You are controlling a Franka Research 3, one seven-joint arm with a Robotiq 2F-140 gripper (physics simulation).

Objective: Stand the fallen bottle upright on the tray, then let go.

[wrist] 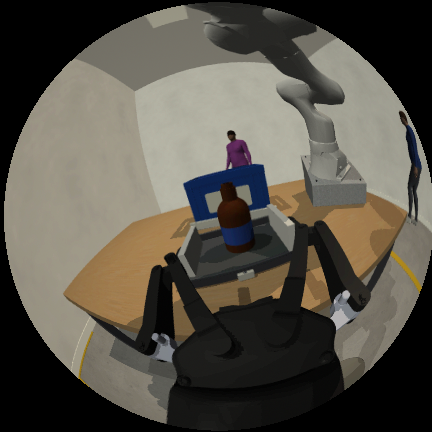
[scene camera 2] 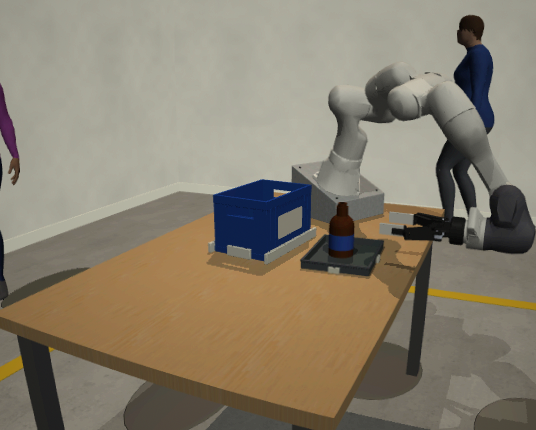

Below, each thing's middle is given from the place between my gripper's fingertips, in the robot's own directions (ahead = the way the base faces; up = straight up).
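Labels:
With the brown bottle (wrist: pixel 233 214) in sight, I find my gripper 2 cm past it, 13 cm to the left of it and 4 cm above it.

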